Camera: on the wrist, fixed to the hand. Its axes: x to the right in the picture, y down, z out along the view.
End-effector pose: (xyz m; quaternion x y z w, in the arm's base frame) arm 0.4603 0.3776 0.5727 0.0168 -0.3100 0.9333 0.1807
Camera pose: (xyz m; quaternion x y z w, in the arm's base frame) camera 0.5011 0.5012 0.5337 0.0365 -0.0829 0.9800 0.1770
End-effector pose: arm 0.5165 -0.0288 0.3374 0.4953 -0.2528 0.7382 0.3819
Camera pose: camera 0.5277 0.0991 0.2931 0.5528 -0.0686 0.7882 0.2618
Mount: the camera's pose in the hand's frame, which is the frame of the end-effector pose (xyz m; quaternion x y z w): -0.0033 -0.0836 -0.1070 0.2300 0.0223 0.0020 0.9729
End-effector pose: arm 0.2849 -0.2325 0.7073 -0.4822 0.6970 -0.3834 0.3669
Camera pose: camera 0.2242 -0.2302 0.8288 -0.3748 0.5991 -0.5434 0.4531
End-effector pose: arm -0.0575 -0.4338 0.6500 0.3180 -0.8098 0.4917 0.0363
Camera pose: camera -0.0360 -0.3708 0.7684 -0.3052 0.6746 -0.6718 0.0207
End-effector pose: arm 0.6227 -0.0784 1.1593 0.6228 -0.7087 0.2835 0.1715
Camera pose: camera 0.6934 -0.0153 1.2566 0.6377 -0.6218 0.4531 0.0388
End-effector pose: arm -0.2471 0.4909 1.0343 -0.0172 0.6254 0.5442 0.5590
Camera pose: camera -0.2660 0.3800 0.9581 0.1010 0.7461 0.3863 0.5328
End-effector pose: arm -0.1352 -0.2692 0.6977 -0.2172 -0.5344 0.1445 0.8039
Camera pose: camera -0.0378 -0.3638 0.7014 -0.0307 -0.4684 0.2603 0.8438
